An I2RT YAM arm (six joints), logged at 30 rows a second.
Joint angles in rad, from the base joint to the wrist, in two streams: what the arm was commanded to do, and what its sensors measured. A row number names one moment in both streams.
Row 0, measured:
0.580, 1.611, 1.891, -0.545, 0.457, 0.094
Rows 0 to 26, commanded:
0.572, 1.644, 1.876, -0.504, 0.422, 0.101
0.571, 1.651, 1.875, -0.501, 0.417, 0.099
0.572, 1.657, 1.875, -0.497, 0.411, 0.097
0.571, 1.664, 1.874, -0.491, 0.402, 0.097
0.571, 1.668, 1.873, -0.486, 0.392, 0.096
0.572, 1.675, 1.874, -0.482, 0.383, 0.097
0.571, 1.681, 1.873, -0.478, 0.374, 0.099
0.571, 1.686, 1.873, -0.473, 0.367, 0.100
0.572, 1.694, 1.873, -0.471, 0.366, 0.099
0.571, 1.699, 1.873, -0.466, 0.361, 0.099
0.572, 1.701, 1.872, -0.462, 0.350, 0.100
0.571, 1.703, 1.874, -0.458, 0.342, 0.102
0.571, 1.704, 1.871, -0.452, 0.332, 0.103
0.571, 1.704, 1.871, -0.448, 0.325, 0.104
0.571, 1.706, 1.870, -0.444, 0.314, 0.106
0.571, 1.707, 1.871, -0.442, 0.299, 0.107
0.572, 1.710, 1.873, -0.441, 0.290, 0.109
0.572, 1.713, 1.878, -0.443, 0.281, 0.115
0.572, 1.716, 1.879, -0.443, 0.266, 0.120
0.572, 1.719, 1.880, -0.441, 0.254, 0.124
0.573, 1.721, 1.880, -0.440, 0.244, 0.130
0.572, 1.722, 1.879, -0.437, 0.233, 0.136
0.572, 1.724, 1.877, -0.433, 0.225, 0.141
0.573, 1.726, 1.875, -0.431, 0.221, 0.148
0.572, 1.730, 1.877, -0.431, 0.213, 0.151
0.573, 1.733, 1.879, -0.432, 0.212, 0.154
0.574, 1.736, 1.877, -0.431, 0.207, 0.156
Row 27, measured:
0.571, 1.715, 1.879, -0.451, 0.249, 0.133
